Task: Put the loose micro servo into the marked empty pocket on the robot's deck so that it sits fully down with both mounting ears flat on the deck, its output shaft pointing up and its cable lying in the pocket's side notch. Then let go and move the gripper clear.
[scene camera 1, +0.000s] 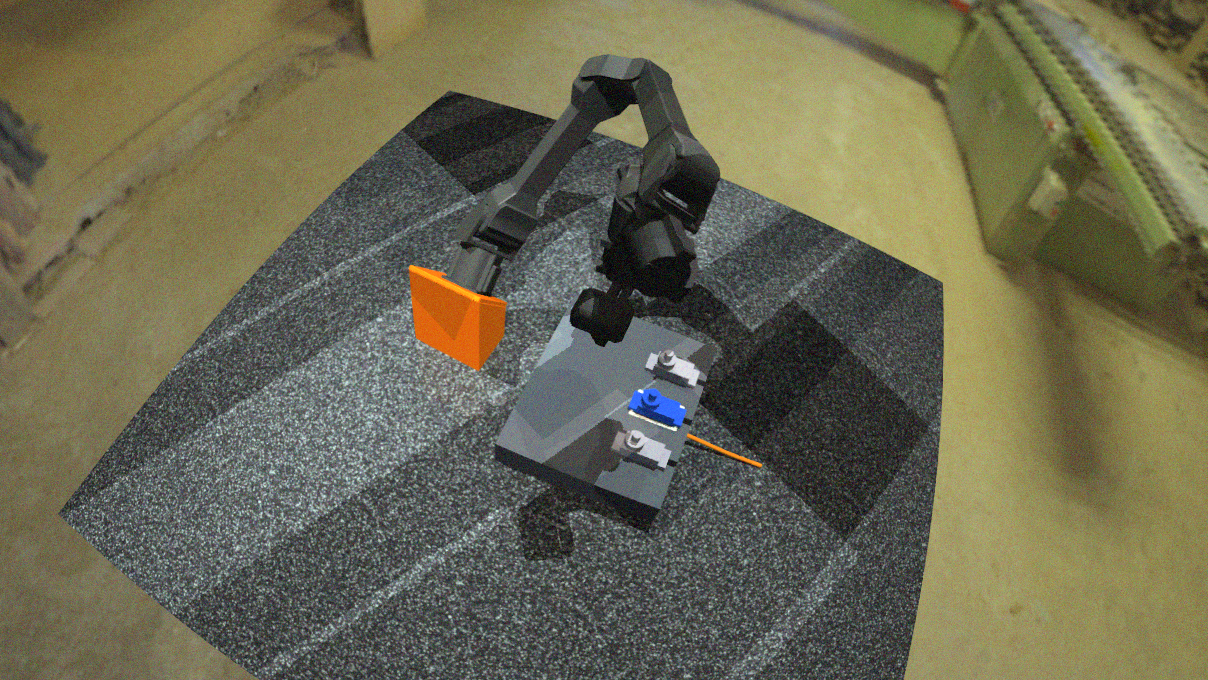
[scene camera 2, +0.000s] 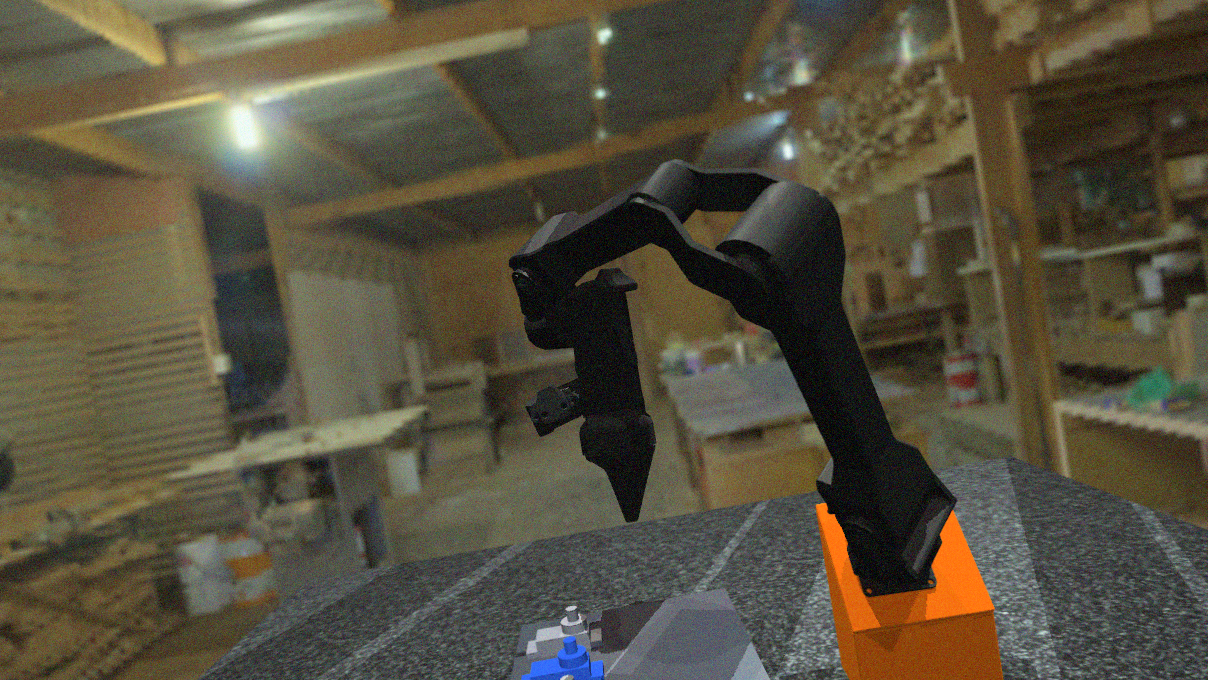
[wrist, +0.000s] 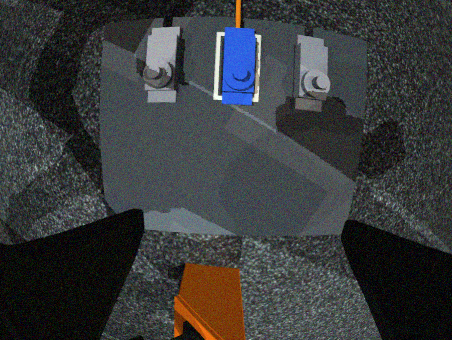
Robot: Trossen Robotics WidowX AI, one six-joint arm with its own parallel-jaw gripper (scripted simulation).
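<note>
My gripper (scene camera 2: 630,507), (scene camera 1: 613,319), (wrist: 248,228): open, holding nothing. Grey deck (scene camera 1: 561,430). Blue micro servo (scene camera 1: 651,404).
</note>
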